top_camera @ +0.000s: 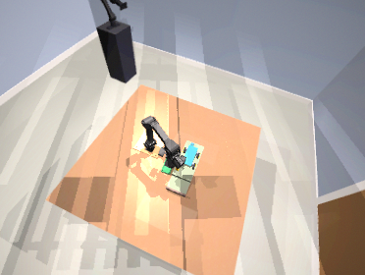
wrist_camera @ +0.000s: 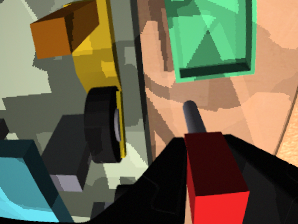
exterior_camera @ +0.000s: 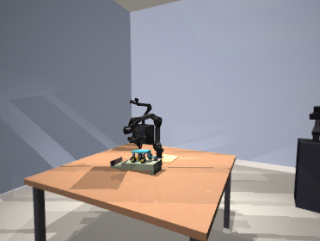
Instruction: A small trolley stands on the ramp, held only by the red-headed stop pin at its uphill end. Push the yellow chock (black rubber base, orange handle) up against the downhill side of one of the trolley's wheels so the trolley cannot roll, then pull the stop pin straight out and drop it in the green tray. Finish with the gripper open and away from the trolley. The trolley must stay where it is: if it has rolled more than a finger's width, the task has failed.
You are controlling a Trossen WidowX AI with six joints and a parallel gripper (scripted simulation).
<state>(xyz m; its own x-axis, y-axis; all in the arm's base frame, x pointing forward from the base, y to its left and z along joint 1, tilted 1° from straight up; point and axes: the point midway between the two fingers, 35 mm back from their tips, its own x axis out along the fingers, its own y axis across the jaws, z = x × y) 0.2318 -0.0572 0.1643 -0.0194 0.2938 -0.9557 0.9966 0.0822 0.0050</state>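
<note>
Now: the green tray 140 mm below my gripper tip, 30 mm behind it and 20 mm to the right of it. The rest, counted from my gripper tip: red-headed stop pin right at my gripper tip; then blue trolley 100 mm ahead, 80 mm to the left, 30 mm below; then yellow chock 60 mm below, 50 mm ahead, 10 mm to the right.
</note>
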